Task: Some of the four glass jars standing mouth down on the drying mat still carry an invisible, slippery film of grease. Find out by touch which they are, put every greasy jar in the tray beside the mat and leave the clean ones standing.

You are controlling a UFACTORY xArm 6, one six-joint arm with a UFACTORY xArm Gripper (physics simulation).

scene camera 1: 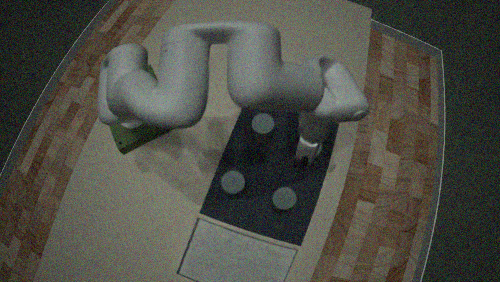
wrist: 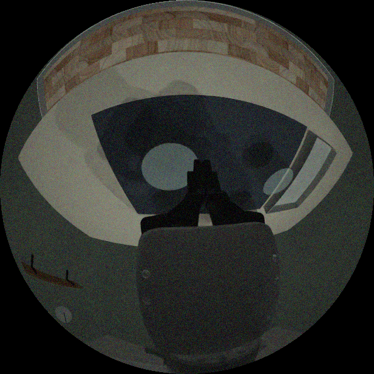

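Three jars show as pale round discs in the scene view: one jar point(scene camera 1: 262, 123) at the back, one jar point(scene camera 1: 233, 182) at the left and one jar point(scene camera 1: 284, 198) at the front right. They stand on the dark drying mat point(scene camera 1: 260, 160) point(wrist: 225, 117). A fourth jar does not show in the scene view. My gripper point(scene camera 1: 305, 161) point(wrist: 199, 168) is shut and empty, over the right part of the mat. In the wrist view a large pale jar point(wrist: 167, 166) lies partly behind the fingertips, and a smaller-looking jar point(wrist: 278, 181) shows near the tray point(scene camera 1: 235, 255) point(wrist: 311, 175).
The tray adjoins the mat's front end. The arm point(scene camera 1: 185, 75) reaches over the pale table point(scene camera 1: 120, 215) point(wrist: 65, 195) from a green base plate point(scene camera 1: 132, 140) at the left and covers part of the mat's back end. Wood flooring point(scene camera 1: 400, 150) point(wrist: 180, 30) lies beyond the table's edge.
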